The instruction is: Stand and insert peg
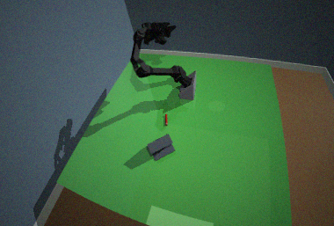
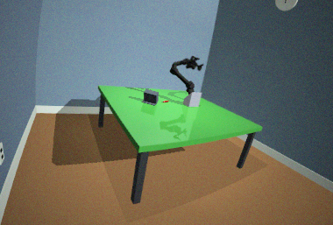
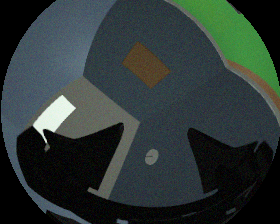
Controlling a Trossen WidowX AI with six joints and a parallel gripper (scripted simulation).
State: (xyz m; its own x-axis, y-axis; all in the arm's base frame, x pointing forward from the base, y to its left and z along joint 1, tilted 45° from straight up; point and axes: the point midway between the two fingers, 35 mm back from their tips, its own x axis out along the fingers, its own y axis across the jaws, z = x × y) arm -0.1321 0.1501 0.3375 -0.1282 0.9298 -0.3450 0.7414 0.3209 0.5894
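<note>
Right now the red peg is 39 cm ahead of my gripper tip and 47 cm below it. Also, from my gripper tip: sloped grey panel 56 cm ahead, 2 cm to the left, 42 cm below.
</note>
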